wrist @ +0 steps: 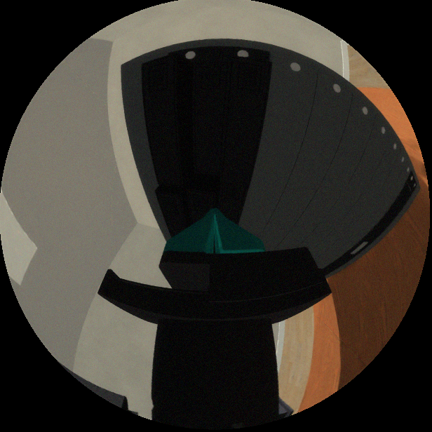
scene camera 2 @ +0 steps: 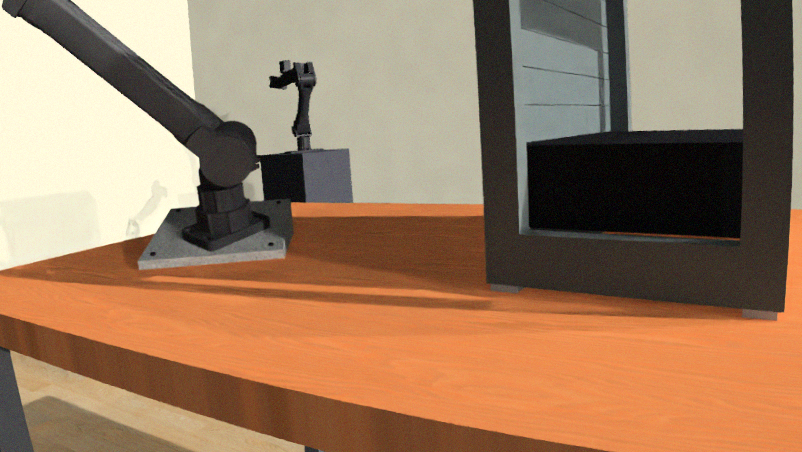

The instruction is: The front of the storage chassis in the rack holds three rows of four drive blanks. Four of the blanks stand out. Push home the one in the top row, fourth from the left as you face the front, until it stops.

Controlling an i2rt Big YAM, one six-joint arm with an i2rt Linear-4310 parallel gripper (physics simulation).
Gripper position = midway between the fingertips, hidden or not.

gripper: wrist 214, 213; not seen in scene camera 2 (out of frame)
rack: wrist 283, 146; scene camera 2 556, 174
